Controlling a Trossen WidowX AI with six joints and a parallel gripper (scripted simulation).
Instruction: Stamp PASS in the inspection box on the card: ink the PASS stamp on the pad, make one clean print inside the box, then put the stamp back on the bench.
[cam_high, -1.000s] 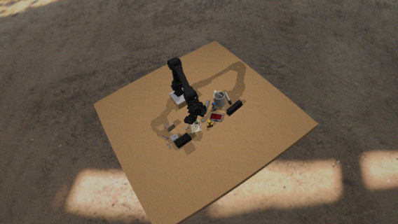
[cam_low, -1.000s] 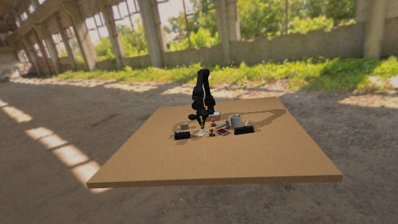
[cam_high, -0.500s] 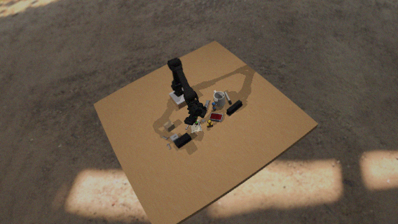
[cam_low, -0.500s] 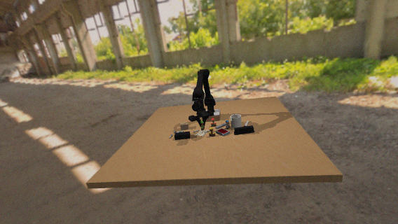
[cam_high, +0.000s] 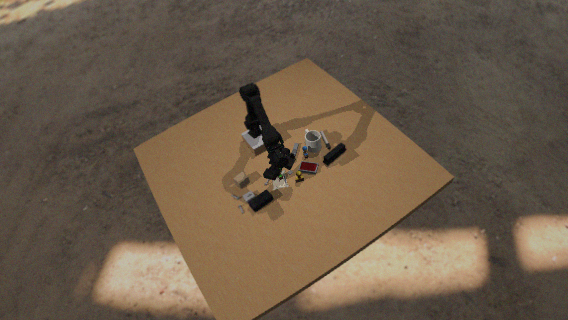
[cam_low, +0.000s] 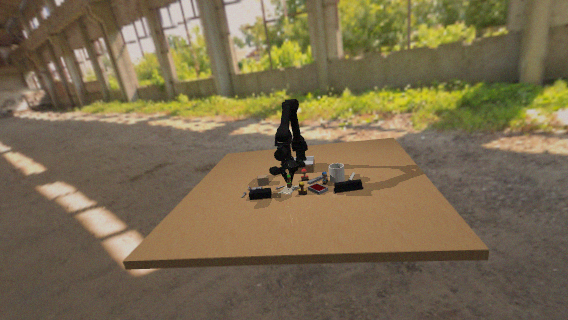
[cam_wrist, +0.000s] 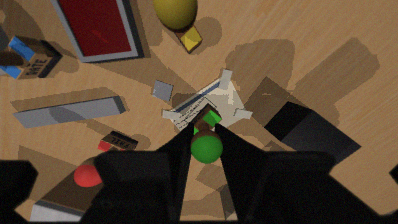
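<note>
My gripper tip is now 4 cm above the white card and 1 cm to the left of it. Also, from my gripper tip: red-knobbed stamp: 10 cm behind, 9 cm to the left, 2 cm below; then green-knobbed stamp: right at my gripper tip; then yellow-knobbed stamp: 8 cm ahead, 6 cm to the left, 2 cm below.
</note>
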